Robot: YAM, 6 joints.
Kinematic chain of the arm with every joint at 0, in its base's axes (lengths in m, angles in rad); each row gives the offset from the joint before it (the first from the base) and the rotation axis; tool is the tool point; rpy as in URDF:
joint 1: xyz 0 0 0.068 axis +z
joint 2: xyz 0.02 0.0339 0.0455 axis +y
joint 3: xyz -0.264 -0.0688 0 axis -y
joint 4: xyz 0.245 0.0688 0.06 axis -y
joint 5: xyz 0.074 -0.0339 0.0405 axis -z
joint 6: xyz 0.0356 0 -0.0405 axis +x
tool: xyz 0 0 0 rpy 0 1.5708 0
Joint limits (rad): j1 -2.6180..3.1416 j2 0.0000..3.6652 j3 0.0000..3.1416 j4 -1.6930..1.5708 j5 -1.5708..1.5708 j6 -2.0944..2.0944
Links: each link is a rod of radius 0.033 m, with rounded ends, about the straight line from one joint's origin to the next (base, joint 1, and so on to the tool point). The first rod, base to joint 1, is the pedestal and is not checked.
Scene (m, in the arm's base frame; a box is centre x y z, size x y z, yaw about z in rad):
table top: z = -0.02
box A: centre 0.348 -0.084 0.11 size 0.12 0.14 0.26 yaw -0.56
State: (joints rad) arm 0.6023 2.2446 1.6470 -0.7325 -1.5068 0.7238
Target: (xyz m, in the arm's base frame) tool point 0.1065 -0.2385 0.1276
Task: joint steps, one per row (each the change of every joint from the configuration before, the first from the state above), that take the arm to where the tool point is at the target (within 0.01 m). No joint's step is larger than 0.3 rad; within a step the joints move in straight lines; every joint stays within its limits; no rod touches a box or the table.
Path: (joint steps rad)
1: -0.1192 -0.2774 -0.1239 -0.1601 -0.0107 -0.2252
2: -0.1192 -0.2774 -0.1238 -0.1601 -0.0106 -0.2251
3: -0.1192 -0.2774 -0.1239 -0.1601 -0.0107 -0.2252
4: -0.1192 -0.2775 -0.1239 -0.1600 -0.0107 -0.2251
5: -0.1192 -0.2774 -0.1239 -0.1601 -0.0106 -0.2252
6: -0.1192 -0.2774 -0.1238 -0.1601 -0.0107 -0.2252
7: -0.2348 0.2613 0.0047 0.1289 0.0225 0.2702
8: -0.2347 0.2614 0.0047 0.1289 0.0226 0.2702
9: -0.2348 0.2613 0.0048 0.1289 0.0225 0.2702
10: -0.2347 0.2613 0.0047 0.1289 0.0226 0.2702
11: -0.2348 0.2613 0.0047 0.1289 0.0225 0.2702

